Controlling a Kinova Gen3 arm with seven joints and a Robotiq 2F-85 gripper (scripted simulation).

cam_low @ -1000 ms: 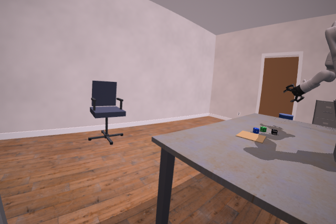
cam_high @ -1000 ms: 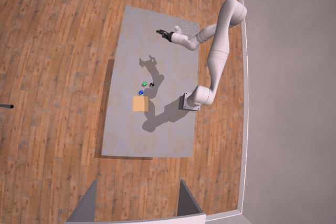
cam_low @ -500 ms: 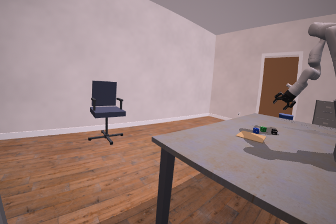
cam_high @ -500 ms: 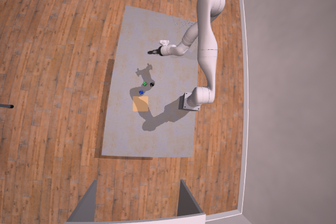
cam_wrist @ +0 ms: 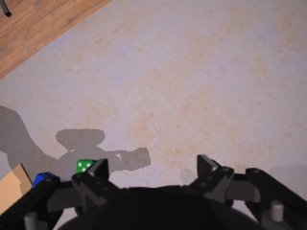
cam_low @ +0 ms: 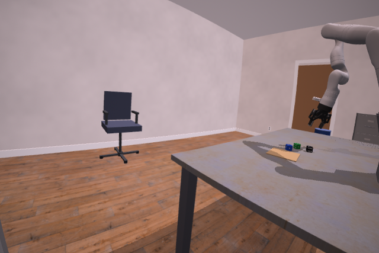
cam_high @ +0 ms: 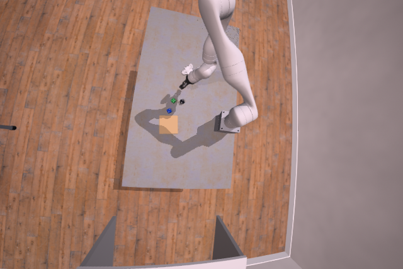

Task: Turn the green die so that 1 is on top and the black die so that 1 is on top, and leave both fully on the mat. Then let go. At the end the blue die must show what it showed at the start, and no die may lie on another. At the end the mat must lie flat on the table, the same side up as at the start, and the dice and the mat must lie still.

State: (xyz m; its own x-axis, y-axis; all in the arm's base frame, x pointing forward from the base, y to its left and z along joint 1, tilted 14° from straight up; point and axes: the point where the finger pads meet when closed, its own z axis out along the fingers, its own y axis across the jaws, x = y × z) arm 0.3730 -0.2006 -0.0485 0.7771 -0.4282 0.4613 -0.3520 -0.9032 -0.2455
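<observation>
The black die lies 120 mm below my hand, 110 mm to the left of it and 20 mm behind it. From my hand the other things lie so: blue die (210 mm to the left, 120 mm below, 50 mm ahead); then tan mat (310 mm to the left, 130 mm below, 30 mm ahead); then green die (120 mm to the left, 120 mm below, 40 mm ahead).
</observation>
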